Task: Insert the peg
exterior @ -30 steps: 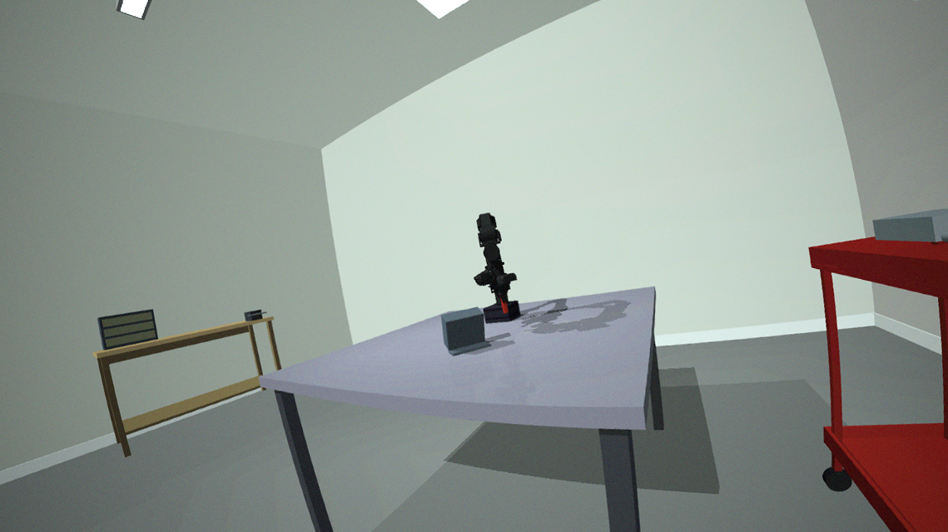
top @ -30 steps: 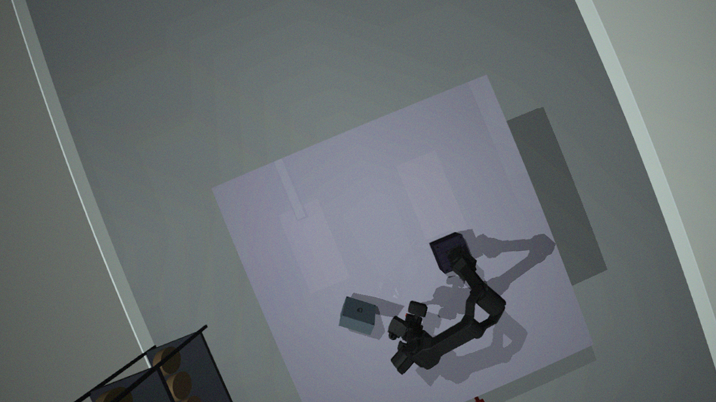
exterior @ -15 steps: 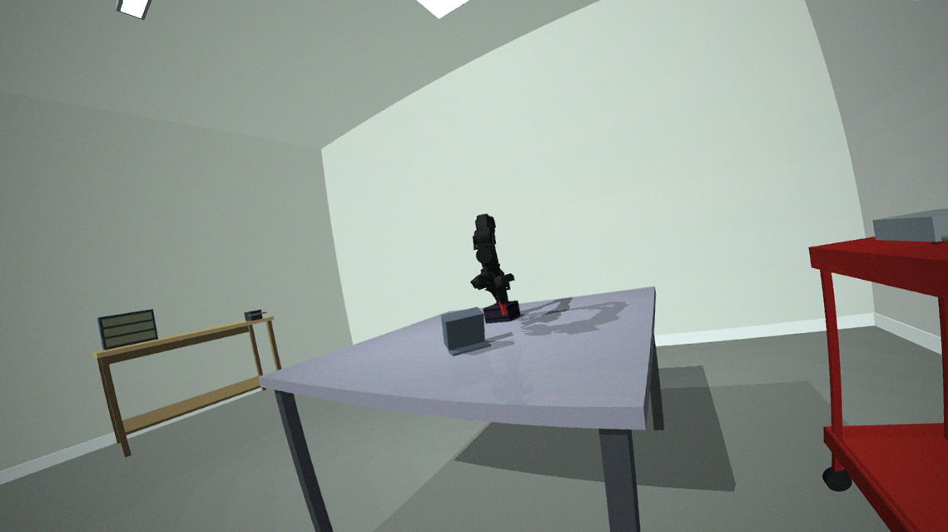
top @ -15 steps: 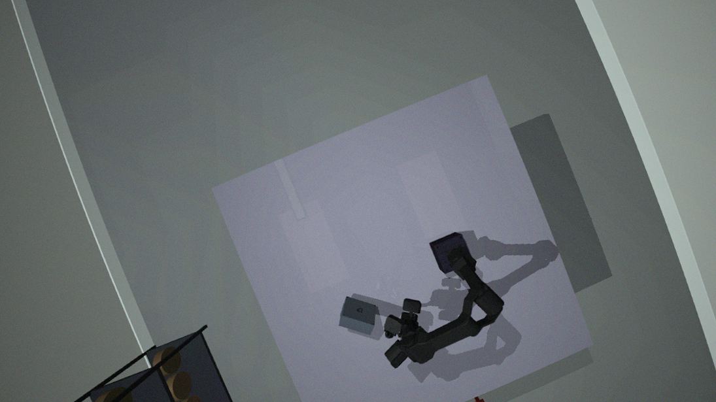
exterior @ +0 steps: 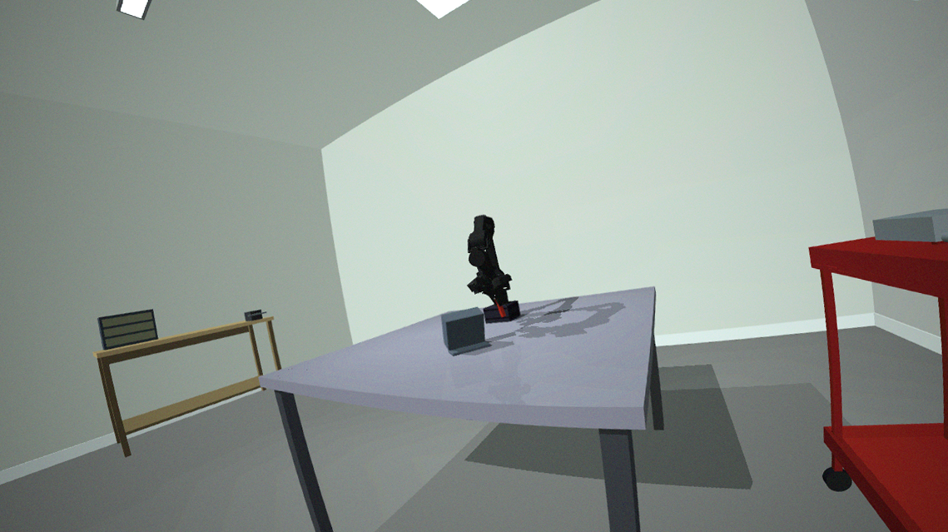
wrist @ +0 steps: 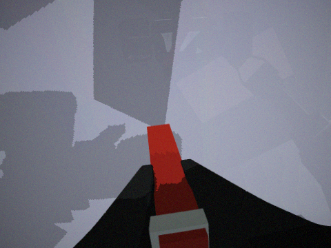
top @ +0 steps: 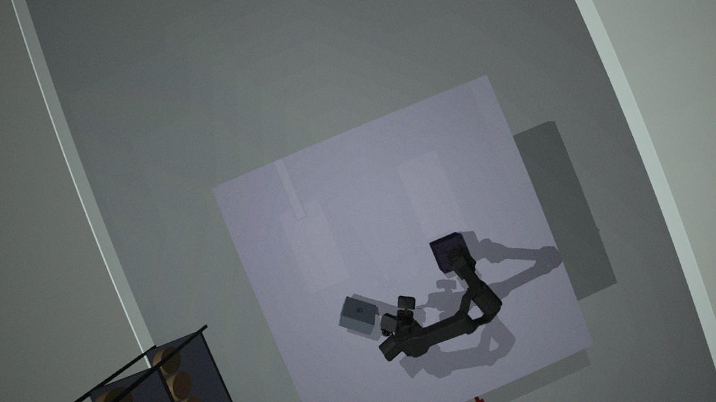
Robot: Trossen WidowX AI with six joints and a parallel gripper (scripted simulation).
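Now: gripper tip 16 cm short of the panel block, 8 cm to the left of it and 4 cm above it. Also, from my gripper tip: red square-sided peg 2 cm above.
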